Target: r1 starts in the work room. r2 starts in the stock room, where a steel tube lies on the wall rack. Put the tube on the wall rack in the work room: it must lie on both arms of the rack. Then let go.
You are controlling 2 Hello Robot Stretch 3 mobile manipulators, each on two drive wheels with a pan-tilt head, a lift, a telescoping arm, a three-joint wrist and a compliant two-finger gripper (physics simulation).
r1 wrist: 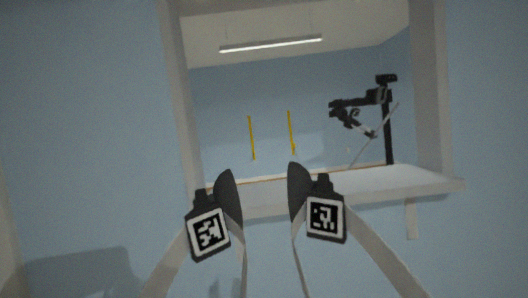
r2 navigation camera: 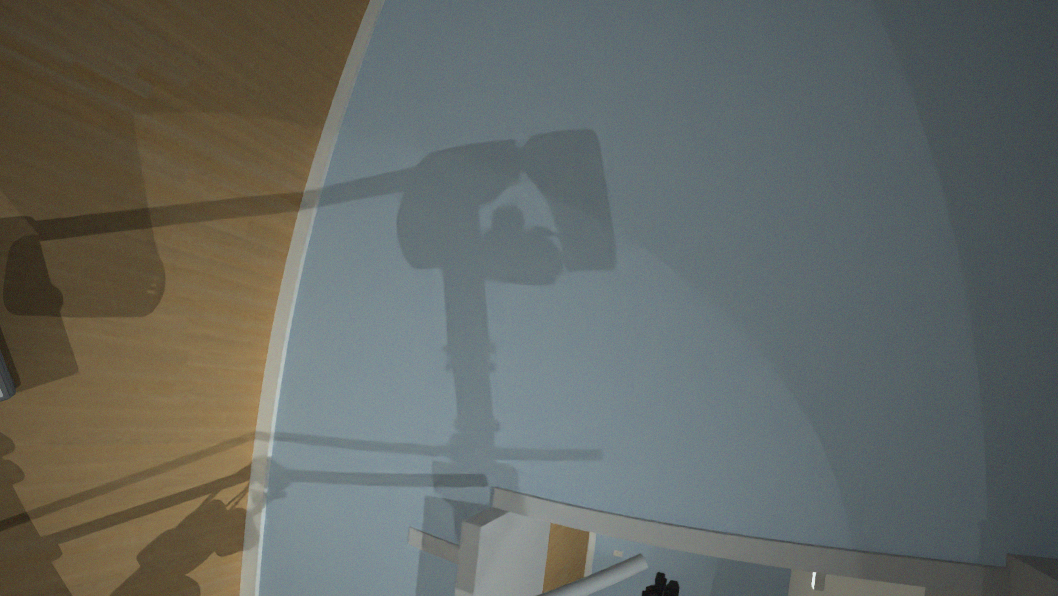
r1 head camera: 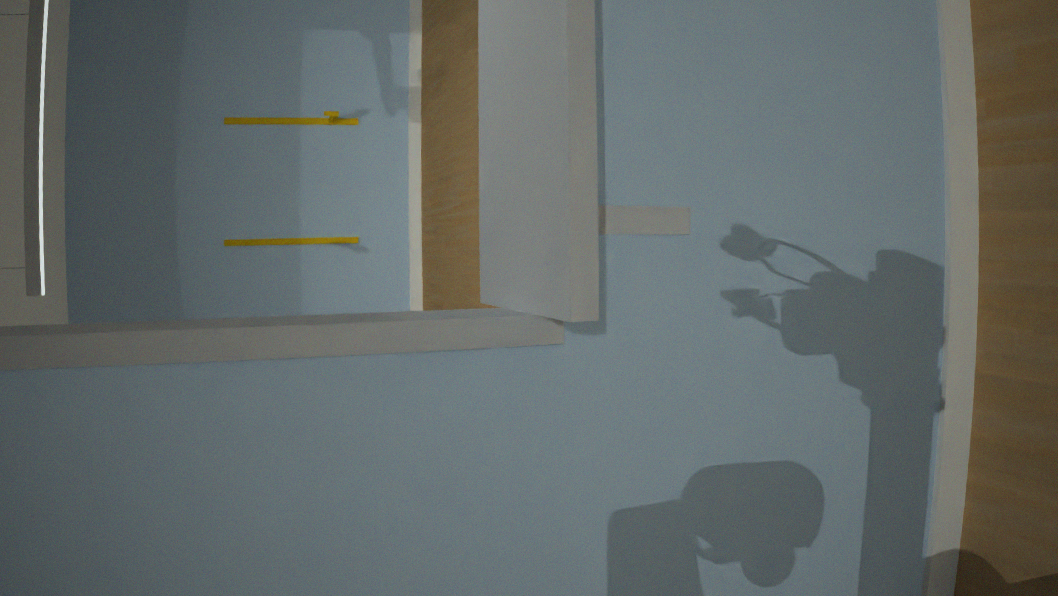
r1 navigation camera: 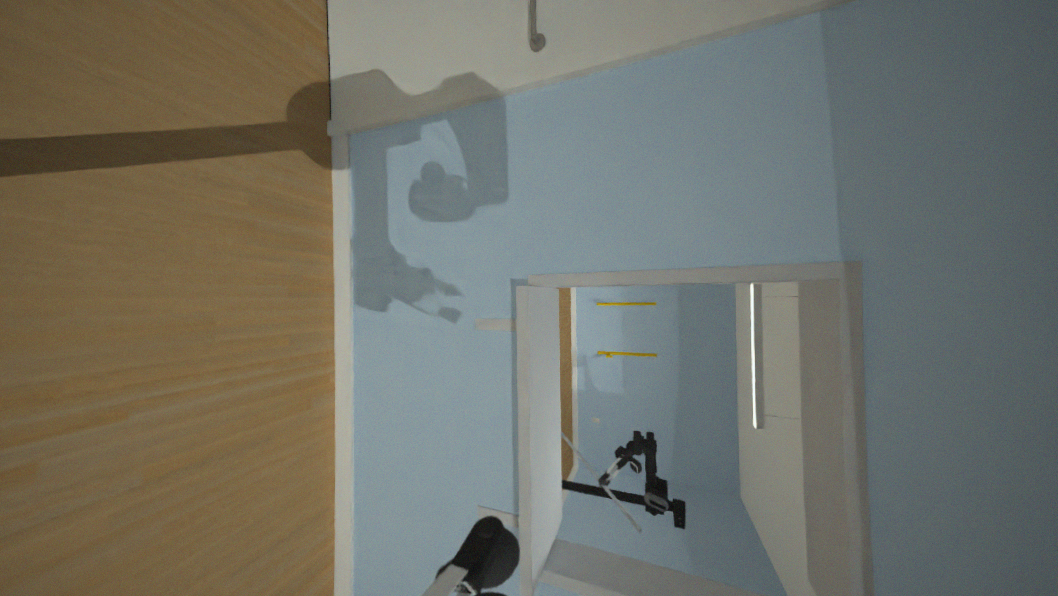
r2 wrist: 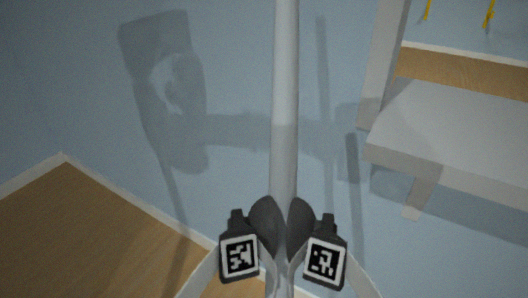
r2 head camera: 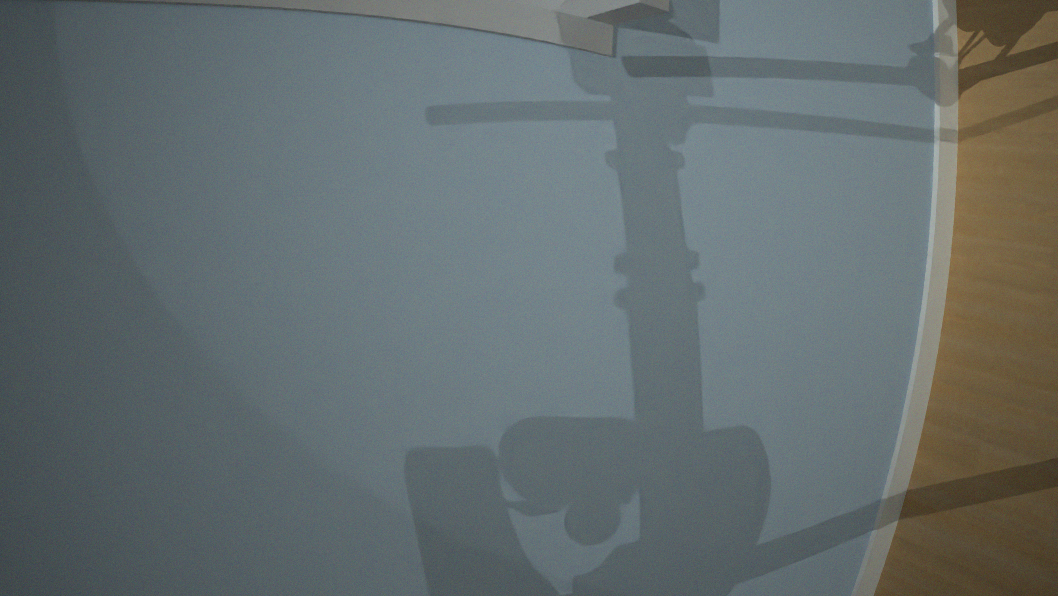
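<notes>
The steel tube (r1 navigation camera: 623, 507) (r1 wrist: 361, 151) (r2 navigation camera: 599, 577) (r2 wrist: 285, 100) is raised and slanted in the stock room, beside the wall opening. My r2 gripper (r1 navigation camera: 604, 479) (r1 wrist: 372, 134) (r2 wrist: 283, 227) is shut on it; one end runs out of the top of the r2 wrist view. My r1 gripper (r1 wrist: 264, 195) is open before the opening on the work room side, with no tube between its fingers. The stock room's two yellow rack arms (r1 head camera: 290, 242) (r1 navigation camera: 627, 353) (r1 wrist: 251, 137) show through the opening. The work room rack's yellow arms (r2 wrist: 427, 10) show partly in the r2 wrist view.
The opening has a thick pale sill (r1 head camera: 536, 148) (r1 navigation camera: 538, 407) (r1 wrist: 400, 182) (r2 navigation camera: 510, 547) (r2 wrist: 450, 120) and a frame. The black mast of r2 (r1 navigation camera: 584, 487) (r1 wrist: 387, 135) stands beyond it. A lamp (r1 head camera: 42, 148) (r1 wrist: 270, 45) hangs from the stock room ceiling. Robot shadows fall on the walls.
</notes>
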